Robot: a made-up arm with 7 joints.
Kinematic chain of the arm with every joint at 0, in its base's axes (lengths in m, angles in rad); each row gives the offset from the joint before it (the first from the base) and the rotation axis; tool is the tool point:
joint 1: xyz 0 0 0.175 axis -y
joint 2: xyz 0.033 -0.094 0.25 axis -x
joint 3: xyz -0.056 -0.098 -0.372 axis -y
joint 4: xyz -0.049 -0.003 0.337 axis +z
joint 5: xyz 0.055 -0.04 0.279 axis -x
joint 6: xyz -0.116 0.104 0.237 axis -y
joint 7: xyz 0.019 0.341 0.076 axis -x
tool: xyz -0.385 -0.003 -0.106
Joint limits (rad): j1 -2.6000..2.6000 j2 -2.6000..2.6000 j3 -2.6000..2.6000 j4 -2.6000..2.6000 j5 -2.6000..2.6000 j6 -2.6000..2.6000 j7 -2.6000..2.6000
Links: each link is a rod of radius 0.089 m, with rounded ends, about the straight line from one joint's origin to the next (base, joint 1, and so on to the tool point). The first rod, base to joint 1, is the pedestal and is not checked.
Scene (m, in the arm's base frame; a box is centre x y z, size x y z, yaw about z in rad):
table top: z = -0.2
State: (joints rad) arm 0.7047 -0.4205 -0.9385 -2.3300 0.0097 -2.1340 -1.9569
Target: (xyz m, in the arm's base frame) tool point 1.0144 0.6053 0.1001
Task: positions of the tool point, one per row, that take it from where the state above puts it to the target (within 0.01 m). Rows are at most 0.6 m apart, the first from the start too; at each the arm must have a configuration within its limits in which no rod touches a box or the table.
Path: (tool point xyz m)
1: 1.0267 -0.4143 0.5673
2: 1.1586 0.0692 0.2669
3: 1.0144 0.6053 0.1001

